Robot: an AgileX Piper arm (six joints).
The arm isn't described. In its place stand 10 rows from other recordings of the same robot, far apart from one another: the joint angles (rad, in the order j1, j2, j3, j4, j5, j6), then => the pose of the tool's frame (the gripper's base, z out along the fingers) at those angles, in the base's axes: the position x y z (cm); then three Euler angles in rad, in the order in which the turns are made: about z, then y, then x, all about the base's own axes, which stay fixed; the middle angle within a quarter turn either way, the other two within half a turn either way.
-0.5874, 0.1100, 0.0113, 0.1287, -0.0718, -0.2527 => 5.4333 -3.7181 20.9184 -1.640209 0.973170 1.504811
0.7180, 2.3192, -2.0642, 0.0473, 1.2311, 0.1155 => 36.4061 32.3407 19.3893 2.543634 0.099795 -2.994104
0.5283, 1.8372, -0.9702, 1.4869, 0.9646, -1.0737 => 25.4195 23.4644 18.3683 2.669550 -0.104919 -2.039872
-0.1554, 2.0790, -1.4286, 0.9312, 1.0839, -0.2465 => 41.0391 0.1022 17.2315 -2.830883 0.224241 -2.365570
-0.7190, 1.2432, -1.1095, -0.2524, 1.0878, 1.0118 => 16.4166 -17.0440 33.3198 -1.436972 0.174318 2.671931
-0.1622, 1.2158, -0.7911, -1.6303, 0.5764, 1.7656 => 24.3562 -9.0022 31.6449 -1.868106 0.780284 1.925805
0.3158, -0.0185, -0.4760, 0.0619, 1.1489, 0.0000 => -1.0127 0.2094 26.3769 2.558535 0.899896 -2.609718
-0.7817, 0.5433, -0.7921, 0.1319, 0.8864, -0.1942 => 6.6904 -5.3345 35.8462 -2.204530 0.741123 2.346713
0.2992, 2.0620, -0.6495, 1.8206, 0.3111, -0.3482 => 25.6985 10.7515 3.3548 -2.046861 0.205251 -2.750428
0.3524, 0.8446, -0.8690, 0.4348, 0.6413, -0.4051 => 14.7938 7.8837 36.8624 2.198587 0.799682 -2.272629
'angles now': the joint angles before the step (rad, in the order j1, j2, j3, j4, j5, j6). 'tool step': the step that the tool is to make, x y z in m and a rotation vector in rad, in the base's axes. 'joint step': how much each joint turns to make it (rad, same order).
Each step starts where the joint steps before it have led.
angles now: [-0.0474, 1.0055, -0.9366, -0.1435, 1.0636, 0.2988]
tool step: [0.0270, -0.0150, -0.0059, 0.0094, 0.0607, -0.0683]
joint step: [-0.0683, 0.1226, -0.0598, 0.0043, -0.0016, 0.0002]
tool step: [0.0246, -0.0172, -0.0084, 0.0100, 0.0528, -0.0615]
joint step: [-0.0619, 0.1149, -0.0577, 0.0022, -0.0035, -0.0001]
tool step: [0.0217, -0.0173, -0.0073, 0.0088, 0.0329, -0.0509]
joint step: [-0.0518, 0.1010, -0.0607, 0.0020, -0.0064, -0.0003]
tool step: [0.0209, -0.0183, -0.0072, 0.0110, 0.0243, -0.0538]
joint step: [-0.0465, 0.0988, -0.0691, 0.0017, -0.0026, 0.0079]
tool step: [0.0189, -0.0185, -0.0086, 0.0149, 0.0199, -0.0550]
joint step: [-0.0421, 0.0937, -0.0684, 0.0042, -0.0005, 0.0130]
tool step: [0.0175, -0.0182, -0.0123, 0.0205, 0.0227, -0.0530]
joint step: [-0.0375, 0.0937, -0.0639, 0.0075, 0.0000, 0.0148]
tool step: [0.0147, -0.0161, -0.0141, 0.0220, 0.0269, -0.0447]
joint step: [-0.0301, 0.0866, -0.0570, 0.0076, 0.0049, 0.0128]
